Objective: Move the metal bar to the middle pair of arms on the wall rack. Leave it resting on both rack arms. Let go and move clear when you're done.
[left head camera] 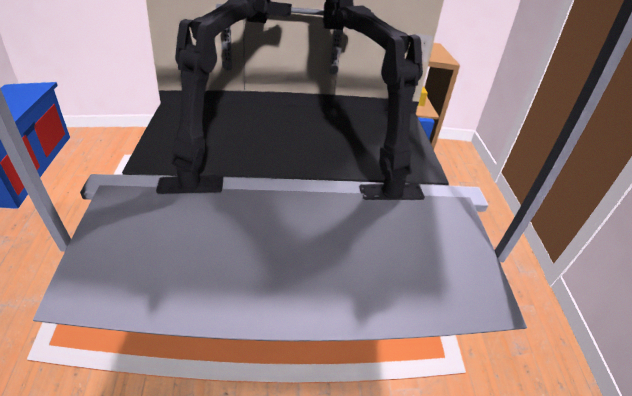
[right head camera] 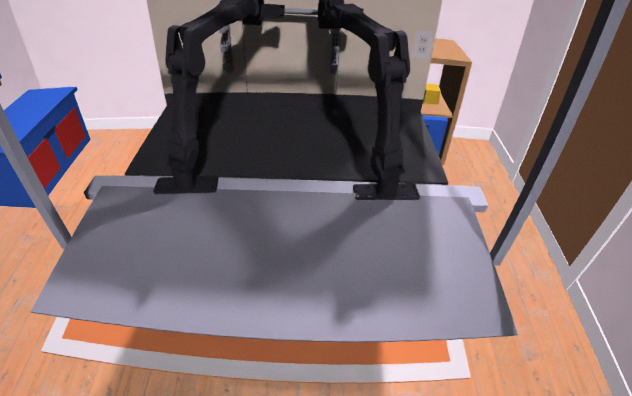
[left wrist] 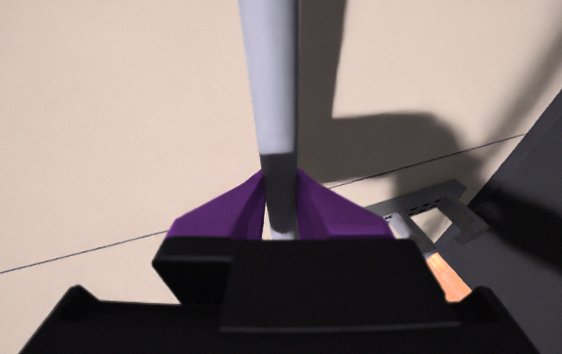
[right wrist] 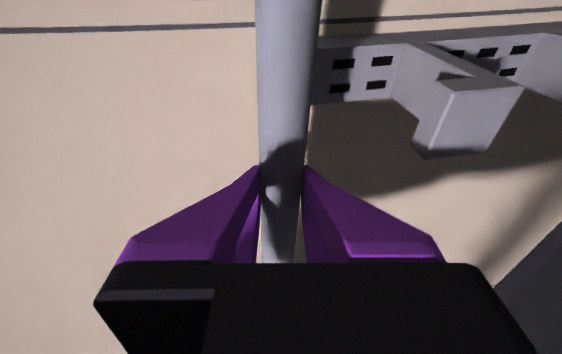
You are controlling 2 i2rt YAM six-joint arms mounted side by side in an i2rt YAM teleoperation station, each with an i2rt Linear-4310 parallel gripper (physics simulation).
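The grey metal bar (left head camera: 306, 11) (right head camera: 300, 11) (left wrist: 275, 90) (right wrist: 287, 75) spans level between my two grippers in front of the wall. My left gripper (left wrist: 280, 176) is shut on it. My right gripper (right wrist: 280, 176) is shut on it too. Two rack uprights show below it, a left one (left head camera: 227, 47) (right head camera: 227, 47) and a right one (left head camera: 335, 50) (right head camera: 335, 50). In the right wrist view, a rack arm (right wrist: 470, 117) lies right of the bar, apart from it. In the left wrist view, a rack arm (left wrist: 467, 222) is at lower right, also apart. Which pair these belong to is unclear.
A black mat (left head camera: 285, 135) (right head camera: 295, 135) lies behind the arm bases, before the beige wall panel (left head camera: 370, 75) (right head camera: 370, 75). A grey table top (left head camera: 250, 310) (right head camera: 250, 305) is at the front. A wooden shelf (left head camera: 445, 60) (right head camera: 452, 52) stands at right and a blue cabinet (left head camera: 30, 100) (right head camera: 37, 105) at left.
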